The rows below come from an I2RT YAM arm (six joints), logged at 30 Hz.
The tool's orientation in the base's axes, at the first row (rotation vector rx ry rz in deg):
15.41, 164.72, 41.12
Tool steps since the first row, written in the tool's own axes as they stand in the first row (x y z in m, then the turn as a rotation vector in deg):
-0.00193, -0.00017, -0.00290, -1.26, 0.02, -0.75
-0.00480, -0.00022, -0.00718, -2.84, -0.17, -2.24
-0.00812, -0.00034, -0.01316, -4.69, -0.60, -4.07
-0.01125, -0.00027, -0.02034, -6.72, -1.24, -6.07
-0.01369, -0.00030, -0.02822, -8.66, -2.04, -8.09
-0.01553, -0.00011, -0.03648, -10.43, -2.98, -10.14
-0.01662, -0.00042, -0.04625, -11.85, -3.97, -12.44
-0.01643, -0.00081, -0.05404, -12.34, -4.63, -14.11
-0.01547, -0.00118, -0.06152, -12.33, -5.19, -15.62
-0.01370, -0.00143, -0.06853, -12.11, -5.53, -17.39
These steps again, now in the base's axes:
0.00126, -0.00186, 0.00267, 1.07, -0.59, 0.81
0.00317, -0.00443, 0.00671, 2.28, -1.76, 2.20
0.00516, -0.00792, 0.01224, 3.64, -3.35, 3.80
0.00674, -0.01175, 0.01889, 5.12, -5.23, 5.48
0.00750, -0.01582, 0.02602, 6.48, -7.24, 7.08
0.00763, -0.01975, 0.03352, 7.66, -9.36, 8.62
0.00667, -0.02463, 0.04200, 8.44, -11.55, 10.32
0.00485, -0.02842, 0.04858, 8.48, -12.97, 11.51
0.00234, -0.03188, 0.05480, 8.09, -14.13, 12.56
-0.00083, -0.03486, 0.06058, 7.47, -15.18, 13.91

